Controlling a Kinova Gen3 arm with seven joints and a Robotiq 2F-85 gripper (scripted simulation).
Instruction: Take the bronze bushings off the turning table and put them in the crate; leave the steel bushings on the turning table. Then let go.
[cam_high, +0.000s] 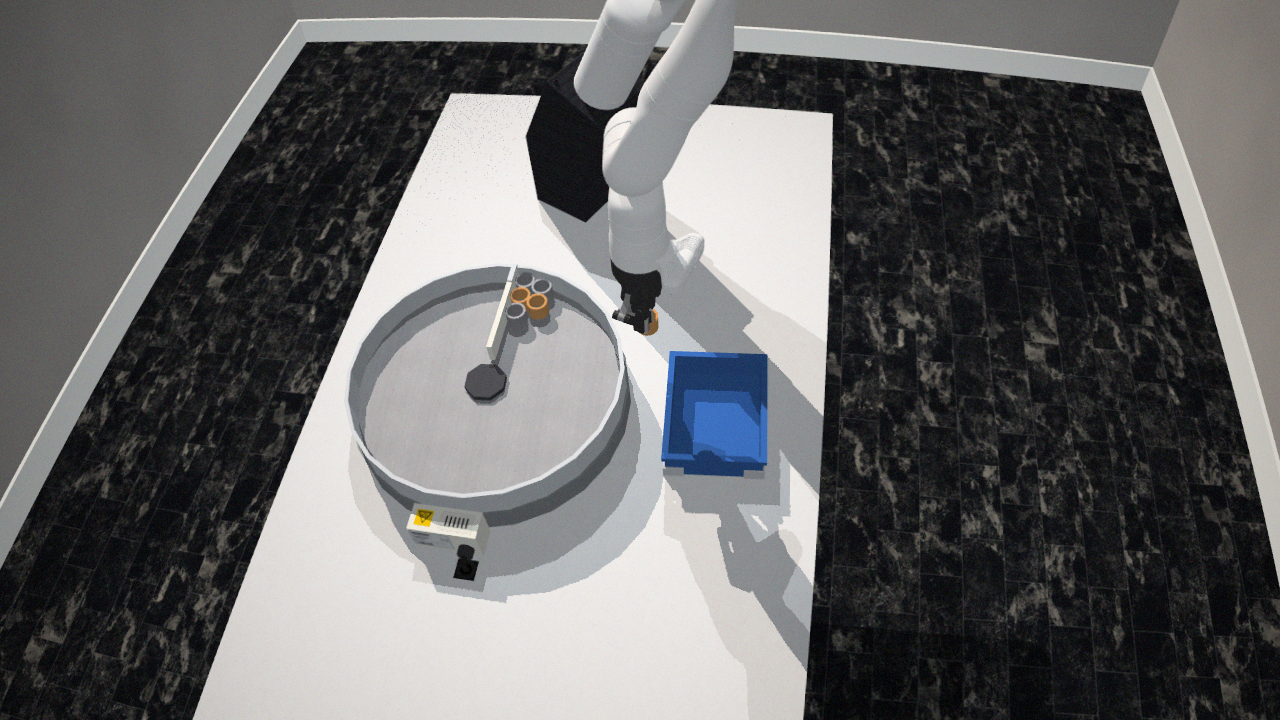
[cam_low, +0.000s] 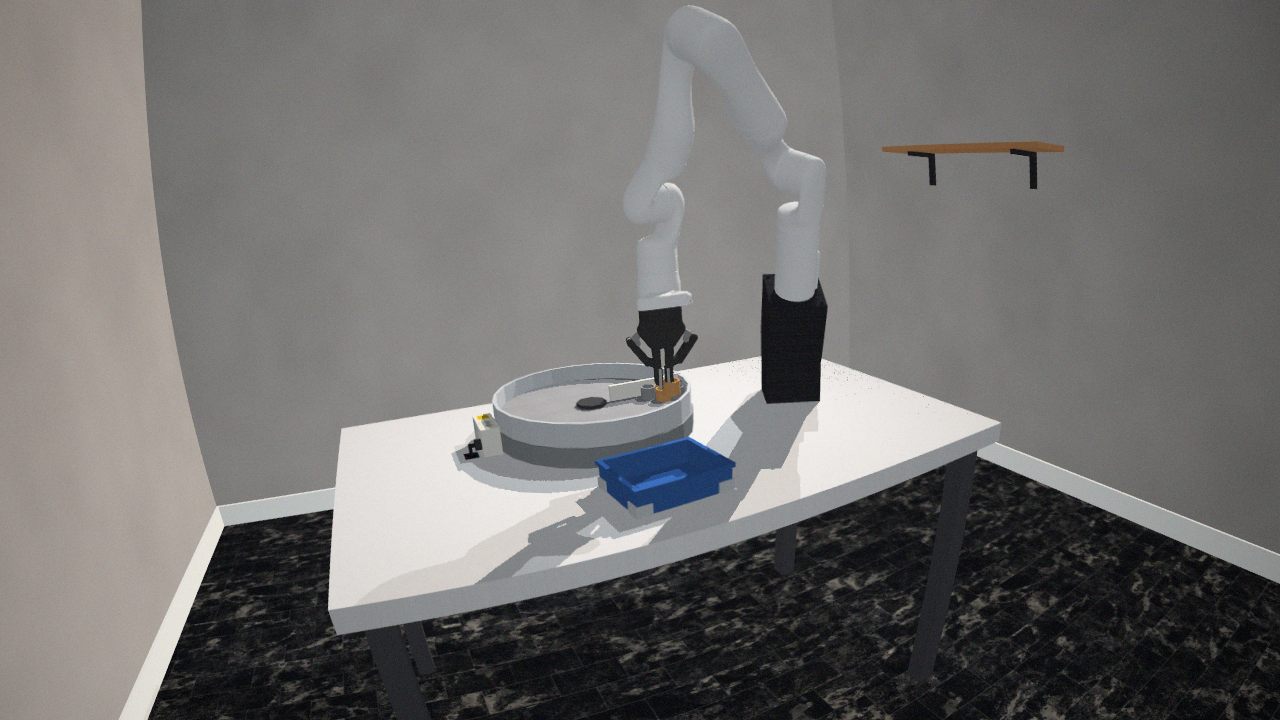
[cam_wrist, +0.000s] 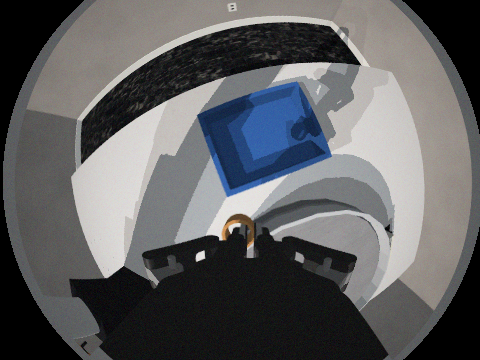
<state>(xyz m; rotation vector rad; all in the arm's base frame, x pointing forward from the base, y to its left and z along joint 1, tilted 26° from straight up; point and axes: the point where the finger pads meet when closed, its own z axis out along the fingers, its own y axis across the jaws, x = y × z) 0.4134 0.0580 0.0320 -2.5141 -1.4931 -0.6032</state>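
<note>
My gripper is now 14 cm above the blue crate, 10 cm to the right of it and 7 cm short of it. Round my hand: grey turning table 24 cm to the right, 11 cm below, 3 cm ahead.
</note>
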